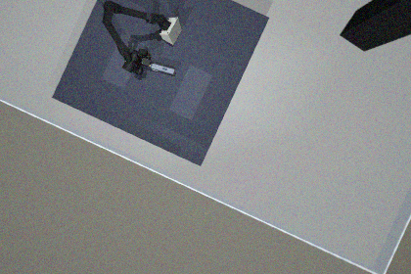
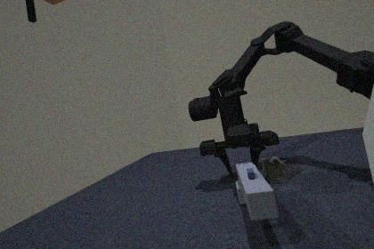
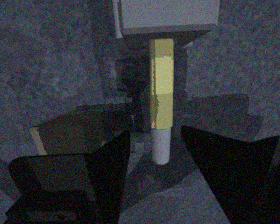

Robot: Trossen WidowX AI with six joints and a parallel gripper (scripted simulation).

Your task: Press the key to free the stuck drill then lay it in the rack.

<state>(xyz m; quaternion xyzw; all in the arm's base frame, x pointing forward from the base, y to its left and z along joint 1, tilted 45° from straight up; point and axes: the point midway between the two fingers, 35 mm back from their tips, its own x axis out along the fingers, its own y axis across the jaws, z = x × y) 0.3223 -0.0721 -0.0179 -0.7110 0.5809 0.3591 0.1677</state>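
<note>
Now: the block 15 cm to the left of my gripper tip, 5 cm behind it and 3 cm above it.
</note>
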